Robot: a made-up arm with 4 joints.
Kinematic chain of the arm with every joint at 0, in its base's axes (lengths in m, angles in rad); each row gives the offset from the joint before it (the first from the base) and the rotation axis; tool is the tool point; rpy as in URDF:
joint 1: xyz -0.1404 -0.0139 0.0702 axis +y
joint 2: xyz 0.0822 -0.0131 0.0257 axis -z
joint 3: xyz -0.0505 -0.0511 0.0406 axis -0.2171 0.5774 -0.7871
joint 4: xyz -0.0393 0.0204 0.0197 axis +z
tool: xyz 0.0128 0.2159 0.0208 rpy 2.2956 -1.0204 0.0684
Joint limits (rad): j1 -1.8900..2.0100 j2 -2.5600..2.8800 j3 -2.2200..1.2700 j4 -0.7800..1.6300
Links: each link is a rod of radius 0.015 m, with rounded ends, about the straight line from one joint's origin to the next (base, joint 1, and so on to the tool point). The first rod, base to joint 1, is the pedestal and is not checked.
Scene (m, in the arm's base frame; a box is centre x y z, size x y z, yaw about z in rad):
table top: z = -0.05
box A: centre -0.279 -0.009 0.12 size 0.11 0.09 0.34 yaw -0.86
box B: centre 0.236 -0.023 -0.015 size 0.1 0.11 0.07 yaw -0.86
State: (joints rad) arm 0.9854 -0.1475 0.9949 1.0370
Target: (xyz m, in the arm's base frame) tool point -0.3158 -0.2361 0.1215
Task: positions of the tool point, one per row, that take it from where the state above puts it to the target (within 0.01 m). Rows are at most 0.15 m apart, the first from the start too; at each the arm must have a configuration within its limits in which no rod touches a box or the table.
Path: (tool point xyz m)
1: -0.0732 0.1052 0.2426
2: -0.1052 0.0119 0.2956
3: -0.1170 -0.0973 0.3072
4: -0.1833 -0.1229 0.3005
5: -0.2427 -0.1480 0.2738
6: -0.2891 -0.1723 0.2308
7: -0.3182 -0.1957 0.1773
8: -0.3200 -0.2165 0.1476
9: -0.3158 -0.2361 0.1215

